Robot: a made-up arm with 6 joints. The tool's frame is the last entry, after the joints.
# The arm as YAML. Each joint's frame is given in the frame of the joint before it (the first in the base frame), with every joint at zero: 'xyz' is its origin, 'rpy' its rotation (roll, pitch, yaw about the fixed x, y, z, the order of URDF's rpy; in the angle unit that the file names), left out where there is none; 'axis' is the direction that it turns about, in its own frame. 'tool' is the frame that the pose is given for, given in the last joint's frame.
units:
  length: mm
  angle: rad
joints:
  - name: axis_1
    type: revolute
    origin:
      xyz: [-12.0, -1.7, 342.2]
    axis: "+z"
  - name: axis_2
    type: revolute
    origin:
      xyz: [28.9, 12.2, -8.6]
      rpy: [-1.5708, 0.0, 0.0]
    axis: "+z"
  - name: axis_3
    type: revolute
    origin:
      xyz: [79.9, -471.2, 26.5]
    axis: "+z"
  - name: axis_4
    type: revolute
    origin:
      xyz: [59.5, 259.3, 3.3]
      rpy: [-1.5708, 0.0, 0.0]
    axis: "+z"
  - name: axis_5
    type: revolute
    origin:
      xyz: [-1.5, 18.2, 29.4]
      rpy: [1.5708, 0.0, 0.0]
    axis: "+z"
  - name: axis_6
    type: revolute
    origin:
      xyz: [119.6, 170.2, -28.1]
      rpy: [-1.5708, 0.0, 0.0]
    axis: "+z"
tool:
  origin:
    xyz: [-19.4, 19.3, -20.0]
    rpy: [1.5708, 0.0, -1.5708]
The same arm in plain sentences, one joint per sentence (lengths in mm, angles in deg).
The arm has six revolute joints in a row. What follows holds with every joint at zero, and every direction is one of the base frame's.
Joint 1 lies 12 mm along -x and 1.7 mm along -y and 342.2 mm along +z from the base frame's origin and turns about +z.
Joint 2 lies 28.9 mm along +x and 12.2 mm along +y and 8.6 mm along -z from joint 1 and turns about +y.
Joint 3 lies 79.9 mm along +x and 26.5 mm along +y and 471.2 mm along +z from joint 2 and turns about +y.
Joint 4 lies 59.5 mm along +x and 3.3 mm along +y and 259.3 mm along -z from joint 3 and turns about -z.
Joint 5 lies 1.5 mm along -x and 18.2 mm along -y and 29.4 mm along -z from joint 4 and turns about +y.
Joint 6 lies 119.6 mm along +x and 28.1 mm along -y and 170.2 mm along -z from joint 5 and turns about -z.
The tool frame, which is the frame that the pose is given for, lies 19.4 mm along -x and 19.3 mm along -y and 20 mm along +z from joint 6; its axes are the base frame's turned by roll -90, pitch 0 and yaw 90 deg (as in URDF: about the fixed x, then y, then z).

